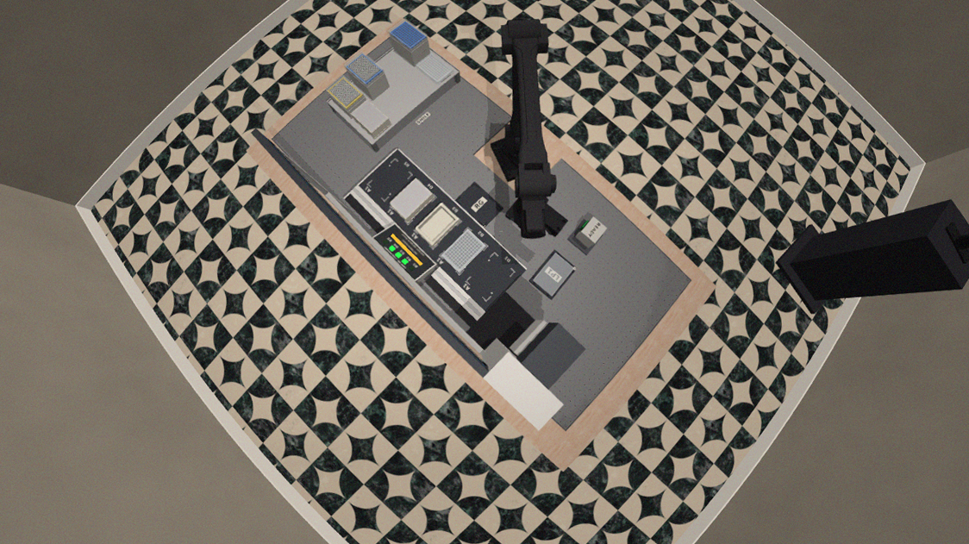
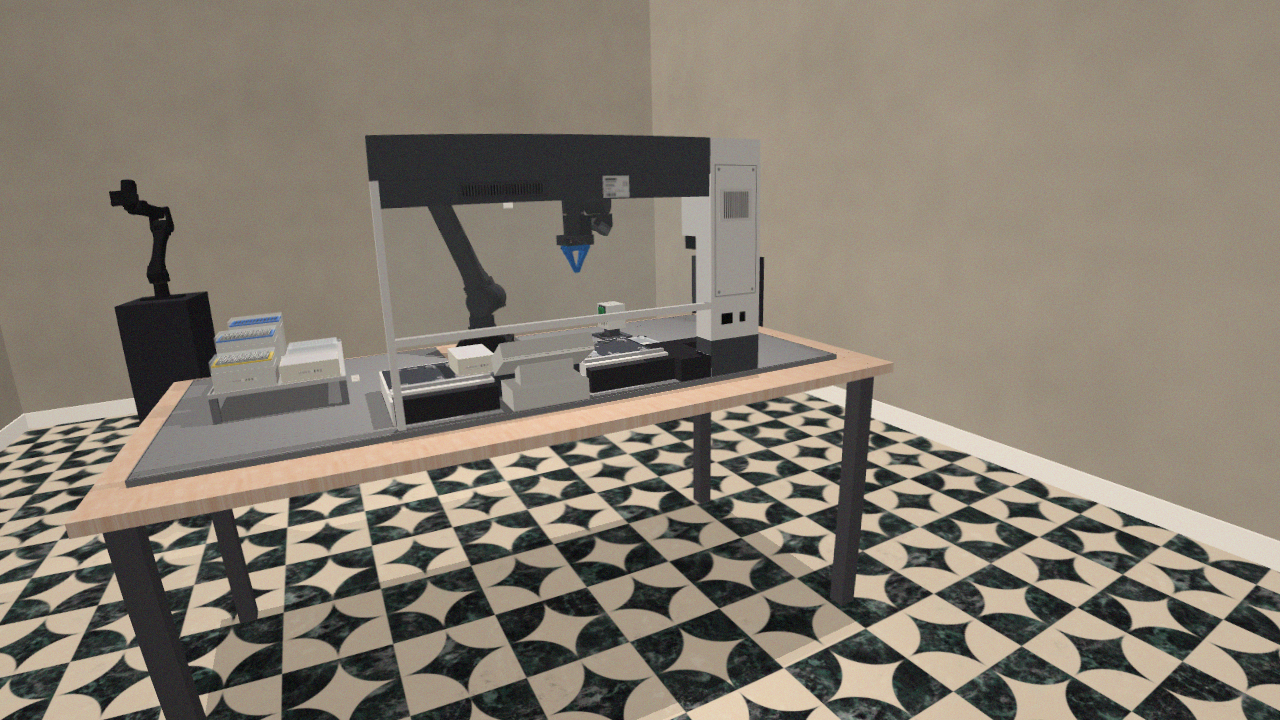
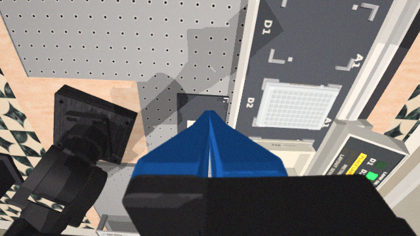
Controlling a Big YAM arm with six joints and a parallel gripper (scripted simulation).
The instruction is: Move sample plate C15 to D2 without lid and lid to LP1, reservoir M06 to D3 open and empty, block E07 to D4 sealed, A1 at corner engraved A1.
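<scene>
My gripper is now 20 cm past the READY key, 12 cm to the right of it and 16 cm above it. Round my hand: clear plate lid: 3 cm behind, 18 cm to the left, 22 cm below; regrip nest RG: 2 cm ahead, 17 cm to the right, 24 cm below; dark lid park LP1: 3 cm behind, 18 cm to the left, 23 cm below.
</scene>
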